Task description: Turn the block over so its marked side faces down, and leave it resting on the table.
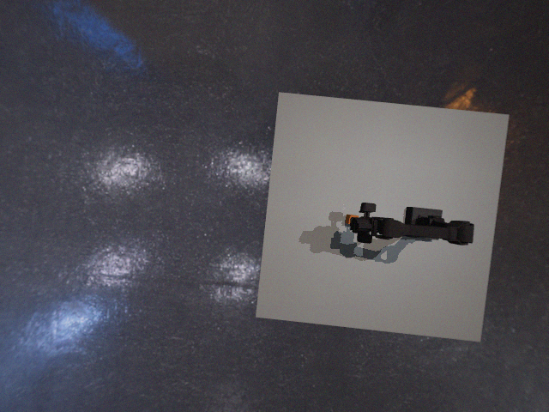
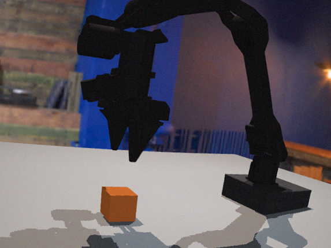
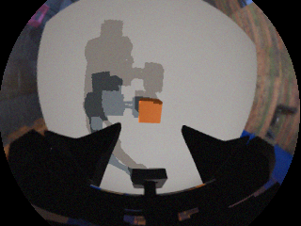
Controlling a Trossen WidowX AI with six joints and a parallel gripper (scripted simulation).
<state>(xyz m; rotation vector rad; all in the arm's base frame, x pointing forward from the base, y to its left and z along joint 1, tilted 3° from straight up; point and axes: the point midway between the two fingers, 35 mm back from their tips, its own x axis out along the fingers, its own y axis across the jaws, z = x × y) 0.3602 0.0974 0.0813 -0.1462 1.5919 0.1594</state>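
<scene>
Now: the orange block 90 mm below my gripper tip and 10 mm behind it.
</scene>
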